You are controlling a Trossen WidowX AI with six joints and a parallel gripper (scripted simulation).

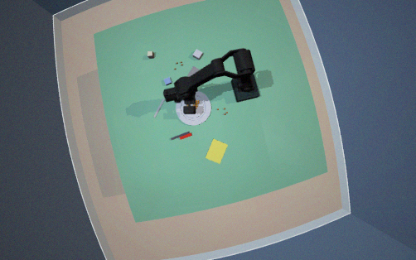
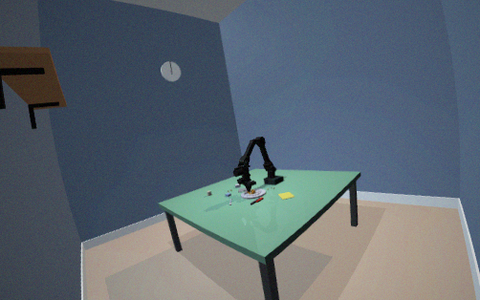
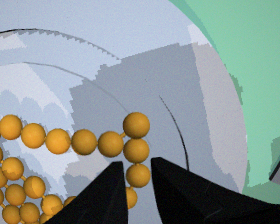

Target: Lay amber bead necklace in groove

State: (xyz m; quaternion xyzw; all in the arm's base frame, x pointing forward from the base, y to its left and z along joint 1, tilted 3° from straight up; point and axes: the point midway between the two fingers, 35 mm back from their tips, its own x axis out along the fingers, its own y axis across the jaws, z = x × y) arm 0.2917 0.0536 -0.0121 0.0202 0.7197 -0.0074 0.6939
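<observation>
The round grey bead board lies 50 mm to the left of my gripper tip, 10 mm below it and 10 mm behind it. Round my gripper tip: grey rod 190 mm ahead, 40 mm to the left, 10 mm below; blue block 130 mm ahead, 120 mm to the right, 10 mm below; grey plate 140 mm to the right, 20 mm behind, 10 mm below.
</observation>
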